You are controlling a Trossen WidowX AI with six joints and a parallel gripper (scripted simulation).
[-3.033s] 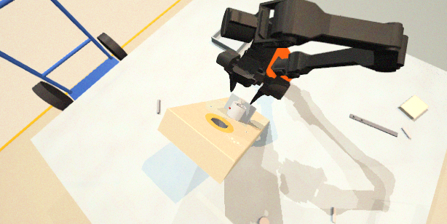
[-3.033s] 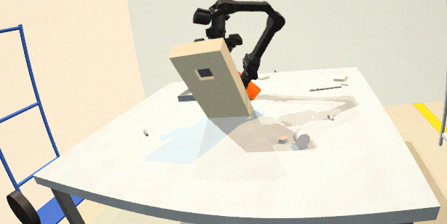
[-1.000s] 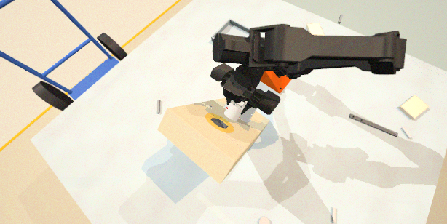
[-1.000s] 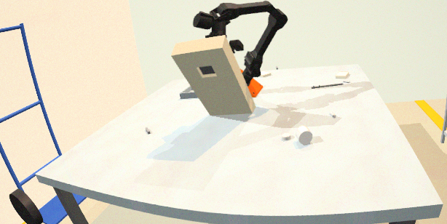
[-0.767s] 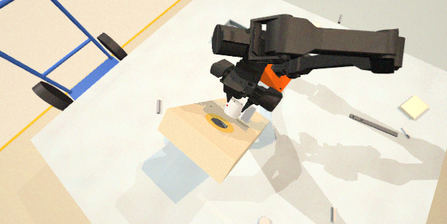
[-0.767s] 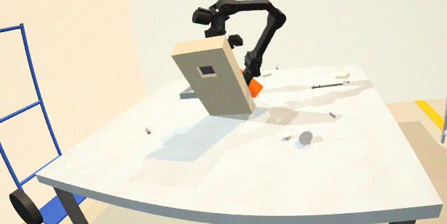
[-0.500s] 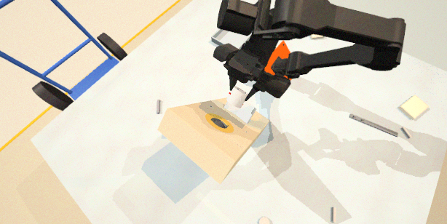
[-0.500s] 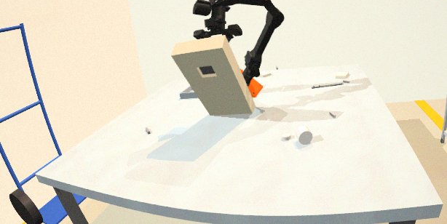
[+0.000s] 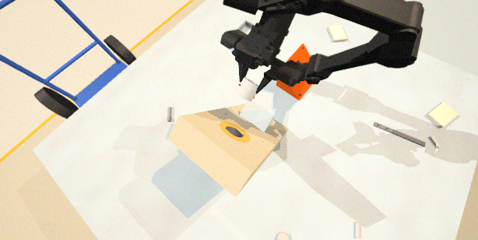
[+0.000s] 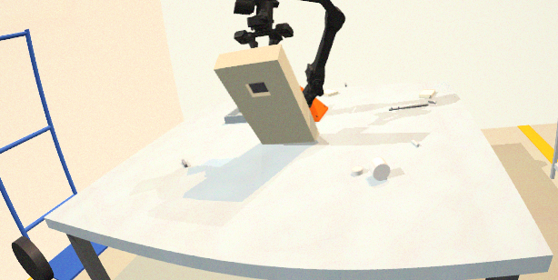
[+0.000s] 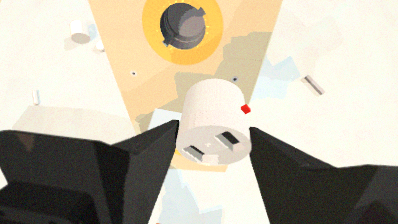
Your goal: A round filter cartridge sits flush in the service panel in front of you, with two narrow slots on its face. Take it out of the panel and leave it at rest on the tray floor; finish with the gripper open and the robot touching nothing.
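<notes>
Right now my gripper tip is 34 cm past the grey tray, 24 cm to the left of it and 28 cm above it. Also, from my gripper tip: white round filter cartridge (right at my gripper tip); then tan service panel (7 cm ahead, 3 cm to the left, 12 cm below).
</notes>
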